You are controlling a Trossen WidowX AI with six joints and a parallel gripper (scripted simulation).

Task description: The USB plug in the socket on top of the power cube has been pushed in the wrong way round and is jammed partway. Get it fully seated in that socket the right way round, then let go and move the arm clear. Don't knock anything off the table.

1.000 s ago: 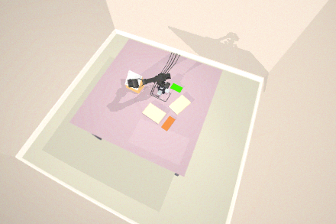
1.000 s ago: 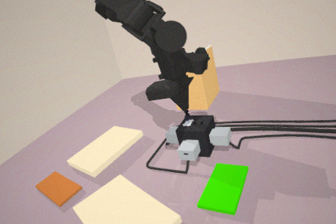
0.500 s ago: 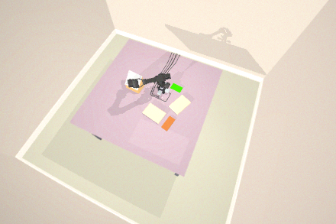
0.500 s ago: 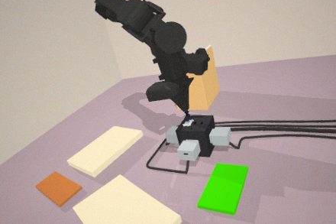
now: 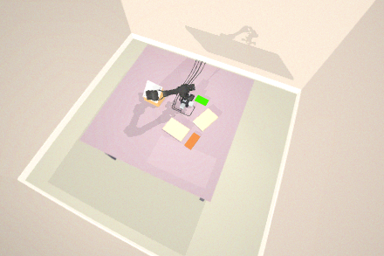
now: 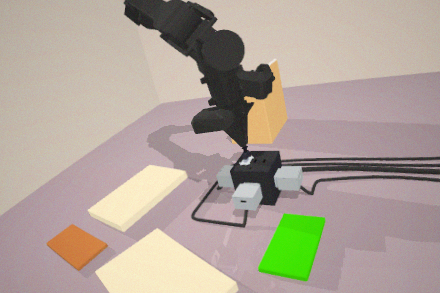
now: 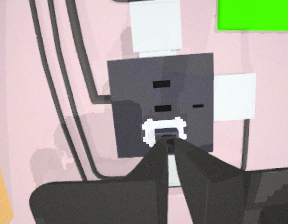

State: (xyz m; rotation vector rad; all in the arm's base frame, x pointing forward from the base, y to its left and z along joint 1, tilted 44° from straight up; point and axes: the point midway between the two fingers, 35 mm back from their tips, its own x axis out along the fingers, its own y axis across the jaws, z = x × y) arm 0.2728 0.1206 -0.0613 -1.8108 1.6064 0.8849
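Right now the USB plug is 20 mm below my gripper tip. Also, from my gripper tip: green block (120 mm ahead, 130 mm to the left, 100 mm below); orange tile (270 mm ahead, 280 mm to the right, 110 mm below).
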